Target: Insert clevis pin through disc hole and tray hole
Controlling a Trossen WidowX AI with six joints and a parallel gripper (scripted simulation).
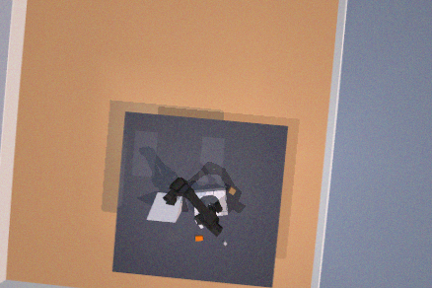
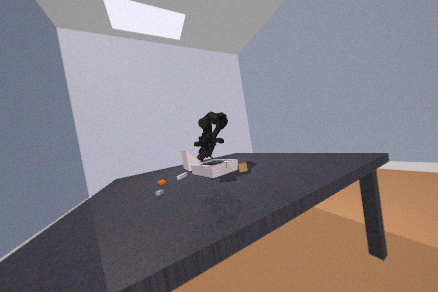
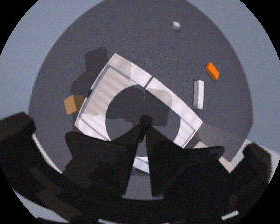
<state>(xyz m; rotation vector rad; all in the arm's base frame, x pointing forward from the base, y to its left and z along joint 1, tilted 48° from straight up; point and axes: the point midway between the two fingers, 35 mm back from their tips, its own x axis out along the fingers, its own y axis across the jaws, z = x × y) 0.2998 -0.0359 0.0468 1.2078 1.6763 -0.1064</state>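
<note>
My gripper tip is now 1 cm past the clevis pin and 1 cm to the right of it. The rest, counted from my gripper tip: grey aluminium disc (1 cm behind, 1 cm to the left, 5 cm below); rimmed tray (2 cm to the left, 6 cm below); white bar (7 cm behind, 17 cm to the right, 9 cm below).
</note>
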